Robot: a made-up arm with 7 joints.
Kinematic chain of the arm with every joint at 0, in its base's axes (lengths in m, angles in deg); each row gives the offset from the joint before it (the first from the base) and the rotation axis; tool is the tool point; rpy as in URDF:
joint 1: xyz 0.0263 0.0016 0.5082 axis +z
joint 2: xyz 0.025 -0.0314 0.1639 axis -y
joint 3: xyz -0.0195 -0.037 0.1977 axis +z
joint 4: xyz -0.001 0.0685 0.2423 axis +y
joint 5: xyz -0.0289 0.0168 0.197 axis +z
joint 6: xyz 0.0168 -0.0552 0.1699 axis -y
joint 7: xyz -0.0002 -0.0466 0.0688 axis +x
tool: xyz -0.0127 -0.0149 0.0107 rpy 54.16 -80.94 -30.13
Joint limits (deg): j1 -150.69..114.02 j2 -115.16..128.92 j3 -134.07..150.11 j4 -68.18..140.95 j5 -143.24..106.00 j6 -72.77..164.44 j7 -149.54..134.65
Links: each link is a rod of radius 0.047 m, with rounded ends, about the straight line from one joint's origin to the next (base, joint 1, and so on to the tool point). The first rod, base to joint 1, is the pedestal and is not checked.
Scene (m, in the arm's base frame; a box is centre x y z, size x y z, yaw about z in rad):
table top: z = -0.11
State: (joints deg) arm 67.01 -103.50 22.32 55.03 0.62 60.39 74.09
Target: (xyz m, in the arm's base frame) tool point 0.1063 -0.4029 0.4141
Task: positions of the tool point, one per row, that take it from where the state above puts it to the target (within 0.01 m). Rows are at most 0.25 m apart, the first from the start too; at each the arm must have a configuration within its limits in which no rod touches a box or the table.
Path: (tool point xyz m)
1: 0.4134 0.4381 0.2145
2: 0.4862 0.2205 0.1918
3: 0.4813 -0.0071 0.2026
4: 0.4001 -0.2067 0.2474
5: 0.2635 -0.3447 0.3211
6: 0.1063 -0.4029 0.4141

